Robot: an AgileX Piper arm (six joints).
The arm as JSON. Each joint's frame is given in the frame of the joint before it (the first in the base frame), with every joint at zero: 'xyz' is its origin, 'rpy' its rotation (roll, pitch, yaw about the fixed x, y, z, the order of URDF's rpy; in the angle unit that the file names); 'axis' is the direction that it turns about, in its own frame. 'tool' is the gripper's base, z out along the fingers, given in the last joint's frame.
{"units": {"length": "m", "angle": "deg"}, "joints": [
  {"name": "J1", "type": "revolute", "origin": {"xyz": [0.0, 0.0, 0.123], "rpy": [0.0, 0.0, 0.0]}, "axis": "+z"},
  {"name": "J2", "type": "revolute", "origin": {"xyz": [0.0, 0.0, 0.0], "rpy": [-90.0, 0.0, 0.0]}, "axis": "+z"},
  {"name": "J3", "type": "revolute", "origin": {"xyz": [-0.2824, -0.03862, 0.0], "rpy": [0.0, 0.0, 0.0]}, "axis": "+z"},
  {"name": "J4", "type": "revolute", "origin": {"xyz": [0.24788, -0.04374, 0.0], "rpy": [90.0, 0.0, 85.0]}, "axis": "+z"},
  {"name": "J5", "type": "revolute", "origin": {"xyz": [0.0, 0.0, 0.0], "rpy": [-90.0, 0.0, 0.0]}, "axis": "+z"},
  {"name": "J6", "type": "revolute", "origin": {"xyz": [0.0, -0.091, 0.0], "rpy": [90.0, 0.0, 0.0]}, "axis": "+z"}
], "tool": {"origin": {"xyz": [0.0, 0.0, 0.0], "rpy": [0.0, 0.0, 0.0]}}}
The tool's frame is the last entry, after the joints.
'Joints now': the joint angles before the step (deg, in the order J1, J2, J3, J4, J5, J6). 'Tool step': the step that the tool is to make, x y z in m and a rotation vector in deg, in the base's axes. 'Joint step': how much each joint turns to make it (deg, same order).
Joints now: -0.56, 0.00, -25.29, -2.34, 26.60, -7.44
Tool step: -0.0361, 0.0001, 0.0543, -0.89, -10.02, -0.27
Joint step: 0.01, 0.00, -11.67, -0.21, 1.63, -0.67
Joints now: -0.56, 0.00, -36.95, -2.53, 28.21, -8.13
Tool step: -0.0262, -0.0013, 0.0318, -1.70, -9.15, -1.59
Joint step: -0.01, -0.01, -6.38, -2.56, -2.78, 0.35
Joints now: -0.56, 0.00, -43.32, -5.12, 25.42, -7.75
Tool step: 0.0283, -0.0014, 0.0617, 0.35, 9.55, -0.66
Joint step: 0.00, 16.21, -15.75, -0.01, 9.11, -0.36
